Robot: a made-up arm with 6 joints. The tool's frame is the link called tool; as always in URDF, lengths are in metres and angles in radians. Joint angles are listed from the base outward. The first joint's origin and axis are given. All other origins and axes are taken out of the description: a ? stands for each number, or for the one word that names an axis. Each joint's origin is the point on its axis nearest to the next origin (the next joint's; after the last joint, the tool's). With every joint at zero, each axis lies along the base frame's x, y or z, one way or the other. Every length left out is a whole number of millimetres.
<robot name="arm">
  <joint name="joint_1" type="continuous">
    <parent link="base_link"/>
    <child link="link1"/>
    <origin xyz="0.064 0 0.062" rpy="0 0 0"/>
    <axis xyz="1 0 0"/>
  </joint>
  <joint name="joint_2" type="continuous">
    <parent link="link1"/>
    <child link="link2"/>
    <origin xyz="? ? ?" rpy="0 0 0"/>
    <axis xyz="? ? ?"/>
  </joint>
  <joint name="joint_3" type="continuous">
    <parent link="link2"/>
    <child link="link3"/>
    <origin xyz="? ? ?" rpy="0 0 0"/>
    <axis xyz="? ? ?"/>
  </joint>
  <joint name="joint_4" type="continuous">
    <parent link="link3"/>
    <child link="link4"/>
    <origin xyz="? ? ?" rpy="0 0 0"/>
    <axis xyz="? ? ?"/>
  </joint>
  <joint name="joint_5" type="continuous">
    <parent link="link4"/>
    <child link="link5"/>
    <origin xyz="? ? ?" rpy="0 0 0"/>
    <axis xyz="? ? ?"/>
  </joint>
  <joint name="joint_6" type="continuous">
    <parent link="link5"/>
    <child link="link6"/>
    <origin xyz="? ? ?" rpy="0 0 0"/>
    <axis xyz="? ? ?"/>
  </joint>
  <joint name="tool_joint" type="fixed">
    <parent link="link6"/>
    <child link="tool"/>
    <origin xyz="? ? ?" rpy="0 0 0"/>
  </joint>
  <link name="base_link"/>
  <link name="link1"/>
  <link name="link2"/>
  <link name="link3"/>
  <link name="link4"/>
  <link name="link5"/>
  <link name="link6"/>
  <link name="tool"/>
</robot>
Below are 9 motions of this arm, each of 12 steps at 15 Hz.
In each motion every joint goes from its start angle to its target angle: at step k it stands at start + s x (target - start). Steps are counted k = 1, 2, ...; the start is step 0. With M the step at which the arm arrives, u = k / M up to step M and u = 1 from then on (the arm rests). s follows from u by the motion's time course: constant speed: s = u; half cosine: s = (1 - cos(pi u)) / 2; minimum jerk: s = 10 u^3 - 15 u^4 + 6 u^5.
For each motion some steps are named. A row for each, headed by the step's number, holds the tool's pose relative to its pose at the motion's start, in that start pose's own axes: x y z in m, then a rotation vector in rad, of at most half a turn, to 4 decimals.
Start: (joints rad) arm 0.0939 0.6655 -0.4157 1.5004 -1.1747 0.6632
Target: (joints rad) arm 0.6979 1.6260 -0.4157 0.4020 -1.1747 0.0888
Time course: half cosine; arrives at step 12
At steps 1, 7, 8, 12:
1: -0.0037 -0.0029 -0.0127 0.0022 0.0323 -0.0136
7: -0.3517 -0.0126 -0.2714 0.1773 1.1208 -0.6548
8: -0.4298 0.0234 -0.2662 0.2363 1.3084 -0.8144
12: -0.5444 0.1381 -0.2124 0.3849 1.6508 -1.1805

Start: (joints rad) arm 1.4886 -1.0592 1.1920 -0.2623 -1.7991 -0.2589
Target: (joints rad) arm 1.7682 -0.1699 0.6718 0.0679 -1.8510 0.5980
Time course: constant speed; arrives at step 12
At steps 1, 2, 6, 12:
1: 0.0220 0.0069 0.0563 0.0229 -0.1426 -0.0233
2: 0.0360 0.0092 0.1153 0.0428 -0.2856 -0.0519
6: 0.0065 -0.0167 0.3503 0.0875 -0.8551 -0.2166
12: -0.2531 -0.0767 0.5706 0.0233 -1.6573 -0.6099

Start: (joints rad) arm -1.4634 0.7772 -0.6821 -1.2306 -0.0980 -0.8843
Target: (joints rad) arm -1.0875 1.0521 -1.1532 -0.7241 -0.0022 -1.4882
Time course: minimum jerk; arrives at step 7
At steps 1, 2, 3, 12:
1: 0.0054 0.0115 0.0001 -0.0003 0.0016 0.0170
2: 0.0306 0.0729 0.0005 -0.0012 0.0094 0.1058
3: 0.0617 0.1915 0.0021 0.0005 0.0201 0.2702
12: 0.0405 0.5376 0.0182 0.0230 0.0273 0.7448

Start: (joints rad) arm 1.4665 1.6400 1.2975 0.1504 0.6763 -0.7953
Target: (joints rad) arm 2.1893 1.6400 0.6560 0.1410 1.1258 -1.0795
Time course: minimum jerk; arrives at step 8
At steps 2, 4, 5, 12:
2: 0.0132 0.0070 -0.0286 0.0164 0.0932 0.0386
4: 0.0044 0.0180 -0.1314 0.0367 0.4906 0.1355
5: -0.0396 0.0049 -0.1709 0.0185 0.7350 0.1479
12: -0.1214 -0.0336 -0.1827 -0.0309 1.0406 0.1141

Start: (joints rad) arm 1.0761 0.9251 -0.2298 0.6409 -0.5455 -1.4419
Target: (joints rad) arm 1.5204 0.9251 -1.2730 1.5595 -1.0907 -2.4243
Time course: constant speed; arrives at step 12
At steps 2, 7, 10, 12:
2: 0.0013 0.0605 0.0018 0.0702 -0.0011 0.0696
7: -0.0540 0.1790 -0.0188 0.3380 0.0754 0.1343
10: -0.1245 0.2561 -0.0526 0.5671 0.2149 0.1440
12: -0.1910 0.3220 -0.0732 0.7429 0.3563 0.1603

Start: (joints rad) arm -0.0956 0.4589 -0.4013 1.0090 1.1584 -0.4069
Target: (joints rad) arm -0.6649 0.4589 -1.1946 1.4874 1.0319 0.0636
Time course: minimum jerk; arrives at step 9
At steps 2, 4, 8, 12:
2: 0.0101 0.0059 -0.0080 0.0543 -0.0413 0.0172
4: 0.0474 0.0244 -0.0317 0.2845 -0.2128 0.0643
8: 0.0959 0.0176 -0.0575 0.7012 -0.5089 0.0330
12: 0.0965 0.0169 -0.0580 0.7090 -0.5143 0.0308

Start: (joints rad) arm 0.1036 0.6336 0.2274 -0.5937 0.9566 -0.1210
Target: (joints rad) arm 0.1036 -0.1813 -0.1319 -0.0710 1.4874 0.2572
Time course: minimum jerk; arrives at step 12
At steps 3, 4, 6, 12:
3: 0.0395 0.0329 0.0292 0.0486 -0.0895 0.0398
4: 0.0749 0.0680 0.0578 0.1024 -0.1726 0.0804
6: 0.1487 0.1683 0.1253 0.2616 -0.3509 0.1870
12: 0.2145 0.3458 0.1949 0.5288 -0.4911 0.3451

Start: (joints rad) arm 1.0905 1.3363 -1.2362 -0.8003 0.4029 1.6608
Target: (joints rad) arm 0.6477 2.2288 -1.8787 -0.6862 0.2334 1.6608
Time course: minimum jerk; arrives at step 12
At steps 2, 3, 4, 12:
2: -0.0068 -0.0015 -0.0042 0.0207 -0.0319 -0.0266
3: -0.0190 -0.0033 -0.0137 0.0631 -0.0934 -0.0767
4: -0.0356 -0.0033 -0.0323 0.1362 -0.1906 -0.1522
12: -0.0167 0.1001 -0.2128 0.9020 -0.9067 -0.6007

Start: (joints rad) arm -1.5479 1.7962 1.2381 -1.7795 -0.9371 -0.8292
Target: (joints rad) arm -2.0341 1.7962 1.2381 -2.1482 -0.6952 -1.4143
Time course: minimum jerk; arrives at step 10
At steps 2, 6, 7, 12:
2: 0.0099 0.0111 -0.0033 0.0177 0.0221 0.0167
6: 0.0795 0.1583 -0.0170 0.1401 0.2918 0.2457
7: 0.0840 0.1978 -0.0145 0.1482 0.3664 0.3115
12: 0.0828 0.2384 -0.0096 0.1464 0.4481 0.3825

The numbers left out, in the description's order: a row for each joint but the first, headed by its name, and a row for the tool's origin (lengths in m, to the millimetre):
joint_2: xyz 0 0.186 0.009, axis 0 0 -1
joint_3: xyz -0.188 -0.061 0, axis -1 0 0
joint_4: xyz 0 -0.121 -0.114, axis 0 -1 0
joint_5: xyz -0.008 0 -0.039, axis 0 0 -1
joint_6: xyz 0.089 -0.257 0, axis 0 -1 0
tool: xyz 0.339 0 -0.108

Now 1 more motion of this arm.
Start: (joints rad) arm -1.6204 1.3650 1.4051 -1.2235 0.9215 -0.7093
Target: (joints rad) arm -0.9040 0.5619 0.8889 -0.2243 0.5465 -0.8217
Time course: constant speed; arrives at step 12
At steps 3, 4, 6, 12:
3: 0.0918 0.2291 0.2394 -0.0520 -0.3145 0.4246
4: 0.0862 0.3172 0.3141 -0.0825 -0.4089 0.5737
6: 0.0216 0.4978 0.4377 -0.1583 -0.5791 0.8820
12: -0.4667 0.8908 0.4928 -0.4397 -0.8944 1.8783

